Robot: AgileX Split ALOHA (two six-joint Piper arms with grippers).
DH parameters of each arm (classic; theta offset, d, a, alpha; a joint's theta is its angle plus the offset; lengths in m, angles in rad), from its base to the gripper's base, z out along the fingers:
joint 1: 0 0.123 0 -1.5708
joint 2: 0.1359 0 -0.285 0
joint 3: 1.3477 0 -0.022 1.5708
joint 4: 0 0.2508 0 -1.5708
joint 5: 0 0 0.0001 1.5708
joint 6: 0 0.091 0 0
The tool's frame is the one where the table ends.
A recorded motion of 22 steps. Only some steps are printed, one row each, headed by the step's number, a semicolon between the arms.
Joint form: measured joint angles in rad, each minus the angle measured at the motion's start. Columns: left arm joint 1, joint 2, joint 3, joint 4, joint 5, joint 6; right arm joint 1, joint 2, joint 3, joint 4, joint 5, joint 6.
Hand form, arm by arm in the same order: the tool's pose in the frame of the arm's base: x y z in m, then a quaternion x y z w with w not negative. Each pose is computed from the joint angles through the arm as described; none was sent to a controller.
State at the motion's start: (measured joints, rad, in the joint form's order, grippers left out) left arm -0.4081 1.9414 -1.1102 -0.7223 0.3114 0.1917; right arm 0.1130 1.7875 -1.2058 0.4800 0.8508 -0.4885
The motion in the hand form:
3: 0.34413 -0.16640 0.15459 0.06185 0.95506 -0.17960 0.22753; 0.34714 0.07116 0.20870 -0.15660 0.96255 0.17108 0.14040
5: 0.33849 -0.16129 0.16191 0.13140 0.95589 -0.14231 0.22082; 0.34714 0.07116 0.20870 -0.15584 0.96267 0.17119 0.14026
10: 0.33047 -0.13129 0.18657 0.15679 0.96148 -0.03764 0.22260; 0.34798 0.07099 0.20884 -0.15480 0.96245 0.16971 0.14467
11: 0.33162 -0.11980 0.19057 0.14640 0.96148 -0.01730 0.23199; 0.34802 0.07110 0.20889 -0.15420 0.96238 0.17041 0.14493
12: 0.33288 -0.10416 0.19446 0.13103 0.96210 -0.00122 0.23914; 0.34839 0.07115 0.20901 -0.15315 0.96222 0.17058 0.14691
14: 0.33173 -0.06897 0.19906 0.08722 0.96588 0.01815 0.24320; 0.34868 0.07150 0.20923 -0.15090 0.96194 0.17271 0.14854
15: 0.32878 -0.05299 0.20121 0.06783 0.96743 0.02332 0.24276; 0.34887 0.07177 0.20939 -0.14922 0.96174 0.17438 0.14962
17: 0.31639 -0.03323 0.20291 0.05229 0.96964 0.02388 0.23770; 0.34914 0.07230 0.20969 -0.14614 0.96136 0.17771 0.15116
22: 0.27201 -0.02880 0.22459 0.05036 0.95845 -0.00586 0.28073; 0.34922 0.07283 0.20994 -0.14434 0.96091 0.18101 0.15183
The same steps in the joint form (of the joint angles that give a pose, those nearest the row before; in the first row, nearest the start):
3: 0.0000 -0.0351 0.0000 0.1729 0.0345 0.0005; 0.0000 0.0000 0.0000 -0.0038 0.0062 0.0033
5: 0.0000 -0.0653 0.0000 0.3336 0.0964 -0.0066; 0.0000 0.0000 0.0000 -0.0038 0.0062 0.0049
10: 0.0237 -0.1628 0.0167 0.7713 0.2072 -0.2898; 0.0000 0.0000 0.0000 -0.0038 -0.0033 0.0049
11: 0.0454 -0.1808 0.0267 0.8475 0.2070 -0.3463; 0.0000 0.0000 0.0000 -0.0019 -0.0036 0.0049
12: 0.0825 -0.2008 0.0398 0.8957 0.2070 -0.3768; 0.0000 0.0000 0.0000 0.0001 -0.0076 0.0049
14: 0.1757 -0.2411 0.0758 0.9291 0.2070 -0.3991; 0.0000 0.0000 0.0000 0.0066 -0.0103 0.0049
15: 0.2209 -0.2634 0.0955 0.9248 0.2088 -0.3905; 0.0000 0.0000 0.0000 0.0115 -0.0121 0.0049
17: 0.2804 -0.3132 0.1495 0.8846 0.2085 -0.3333; 0.0000 0.0000 0.0000 0.0209 -0.0142 0.0049
22: 0.2956 -0.5186 0.2997 0.7683 0.1659 -0.2339; 0.0000 0.0000 0.0000 0.0297 -0.0142 0.0031

